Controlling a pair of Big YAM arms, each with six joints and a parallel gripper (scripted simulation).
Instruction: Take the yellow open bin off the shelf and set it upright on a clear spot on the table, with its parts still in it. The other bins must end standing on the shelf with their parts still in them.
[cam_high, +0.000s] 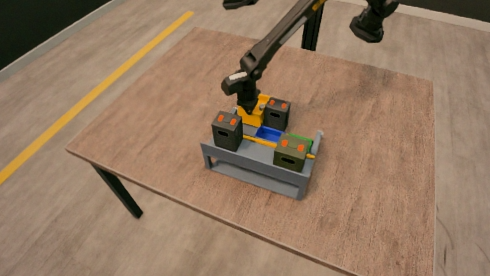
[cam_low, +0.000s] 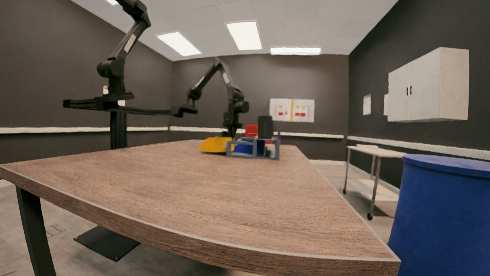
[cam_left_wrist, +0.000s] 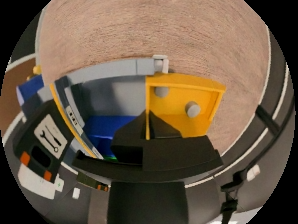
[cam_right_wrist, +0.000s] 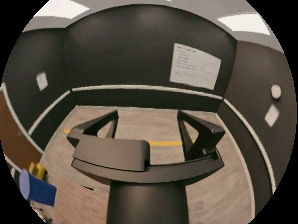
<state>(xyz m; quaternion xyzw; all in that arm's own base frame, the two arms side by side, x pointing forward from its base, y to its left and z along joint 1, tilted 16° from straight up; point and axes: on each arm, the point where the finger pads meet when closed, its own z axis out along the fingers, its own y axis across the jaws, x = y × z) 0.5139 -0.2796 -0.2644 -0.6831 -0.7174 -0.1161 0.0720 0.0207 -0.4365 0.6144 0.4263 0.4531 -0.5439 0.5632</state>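
Right now my left hand is 80 mm past the yellow open bin, 30 mm above it and 10 mm to the left of it. Also, from my left hand: grey shelf 120 mm to the left, 110 mm ahead, 20 mm below; dark lidded bin 100 mm to the left, 60 mm behind, 20 mm below.
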